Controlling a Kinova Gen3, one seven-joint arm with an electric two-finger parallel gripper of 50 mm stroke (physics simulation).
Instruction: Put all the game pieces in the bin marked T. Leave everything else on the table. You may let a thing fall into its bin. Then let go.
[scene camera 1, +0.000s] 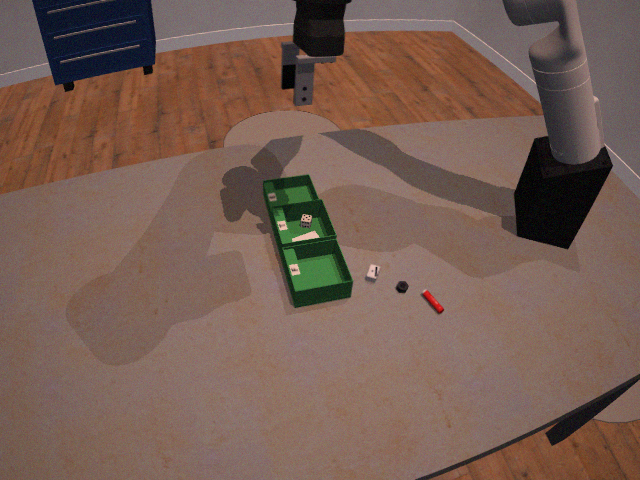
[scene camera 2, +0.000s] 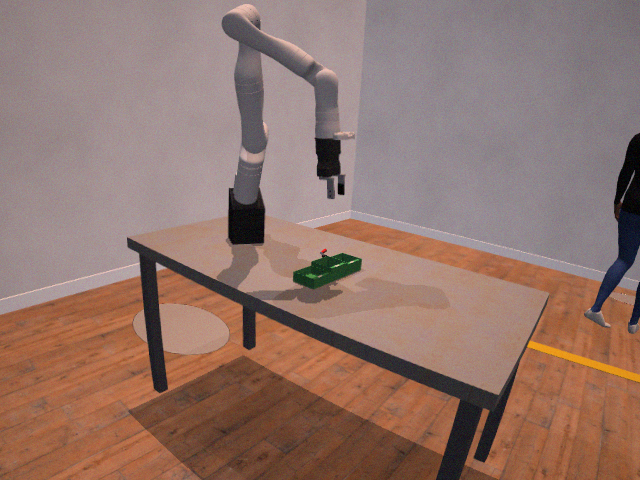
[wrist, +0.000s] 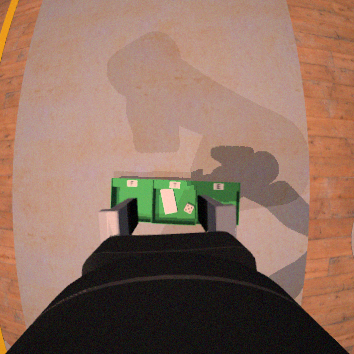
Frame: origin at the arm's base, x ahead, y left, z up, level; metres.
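Where they show: gripper, fingertip midpoint: (scene camera 1: 295, 95) (scene camera 2: 336, 196) (wrist: 167, 209); arm's base at its link origin: (scene camera 1: 575, 149) (scene camera 2: 245, 196).
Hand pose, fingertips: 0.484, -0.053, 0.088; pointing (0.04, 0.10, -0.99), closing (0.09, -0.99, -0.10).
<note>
Things, the pixels of their top centre, and the offset from my fingertips, as dx, dy, dz. "spot": a spot on its surface instead. Level surfaces: height alone.
- bin marked T at its top centre: (scene camera 1: 303, 220) (wrist: 173, 202) (scene camera 2: 329, 261) -0.013, +0.009, -0.217
- white die with black dots, top centre: (scene camera 1: 306, 217) (wrist: 188, 208) -0.026, -0.018, -0.240
- flat white rectangular piece at its top centre: (scene camera 1: 304, 240) (wrist: 168, 200) -0.013, +0.022, -0.249
- small white block with a dark mark, top centre: (scene camera 1: 373, 271) -0.101, +0.103, -0.252
- black hexagonal nut at its top centre: (scene camera 1: 402, 285) -0.137, +0.138, -0.255
- red cylinder with a pale end, top centre: (scene camera 1: 433, 299) (scene camera 2: 323, 250) -0.173, +0.175, -0.253
- bin marked F at a spot on its surface: (scene camera 1: 320, 273) (wrist: 137, 202) spot: -0.022, +0.087, -0.256
- bin marked E at a spot on its surface: (scene camera 1: 298, 194) spot: -0.030, -0.095, -0.256
- table at its surface level: dz -0.263
My gripper (scene camera 1: 296, 95) (scene camera 2: 336, 194) (wrist: 167, 209) is open and empty, high above the row of green bins. The bin marked T (scene camera 1: 320, 226) (wrist: 183, 195) is the middle one. In it are a white die with black dots (scene camera 1: 306, 220) (wrist: 188, 208) and a flat white rectangular piece (scene camera 1: 306, 236) (wrist: 169, 201), which shows no dots. On the table beside the bins lie a small white block with a dark mark (scene camera 1: 372, 272), a black hexagonal nut (scene camera 1: 402, 286) and a red cylinder with a pale end (scene camera 1: 433, 301) (scene camera 2: 323, 251).
The bin marked F (scene camera 1: 320, 273) (wrist: 142, 200) and the bin marked E (scene camera 1: 298, 194) adjoin the middle bin on either side. The arm's black base (scene camera 1: 558, 201) (scene camera 2: 246, 223) stands on the table (scene camera 1: 206, 413) (scene camera 2: 413, 320). A blue drawer cabinet (scene camera 1: 98, 41) stands on the floor beyond.
</note>
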